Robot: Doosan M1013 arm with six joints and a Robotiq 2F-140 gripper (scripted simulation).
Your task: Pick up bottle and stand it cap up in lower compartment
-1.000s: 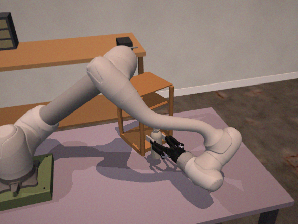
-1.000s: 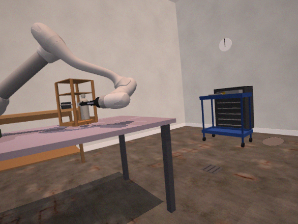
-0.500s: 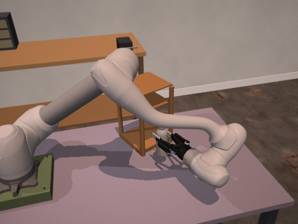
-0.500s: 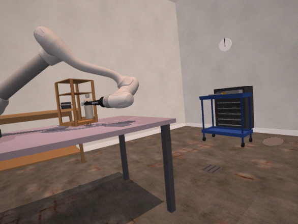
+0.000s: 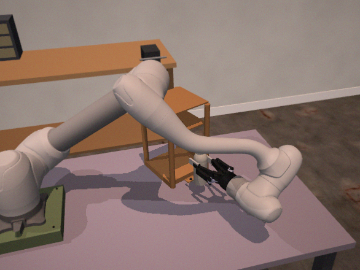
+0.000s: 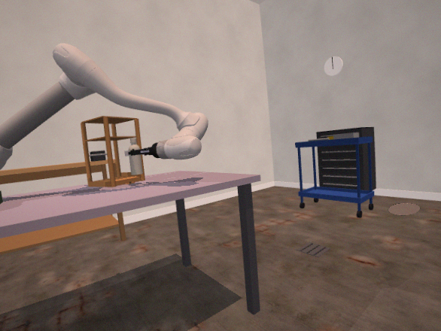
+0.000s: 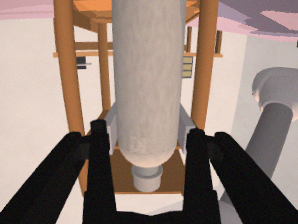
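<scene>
The wooden shelving unit is 20 cm to the left of my hand, 6 cm behind it and 2 cm above it. From my hand the other things lie so: bottle: 1 cm above.
</scene>
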